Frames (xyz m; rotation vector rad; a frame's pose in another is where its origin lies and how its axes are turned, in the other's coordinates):
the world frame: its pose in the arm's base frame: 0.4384 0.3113 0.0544 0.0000 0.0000 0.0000
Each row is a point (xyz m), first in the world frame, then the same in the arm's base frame.
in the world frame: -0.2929 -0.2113 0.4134
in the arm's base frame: 0.1455 0.1000 0.4678
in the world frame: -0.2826 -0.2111 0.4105
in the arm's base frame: 0.1558 0.1002 0.4649
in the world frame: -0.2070 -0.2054 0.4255
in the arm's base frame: 0.2314 0.1059 0.4799
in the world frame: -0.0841 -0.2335 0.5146
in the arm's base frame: 0.3543 0.0778 0.5690
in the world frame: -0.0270 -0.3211 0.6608
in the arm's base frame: 0.4114 -0.0098 0.7152
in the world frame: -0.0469 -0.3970 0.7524
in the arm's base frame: 0.3915 -0.0857 0.8068
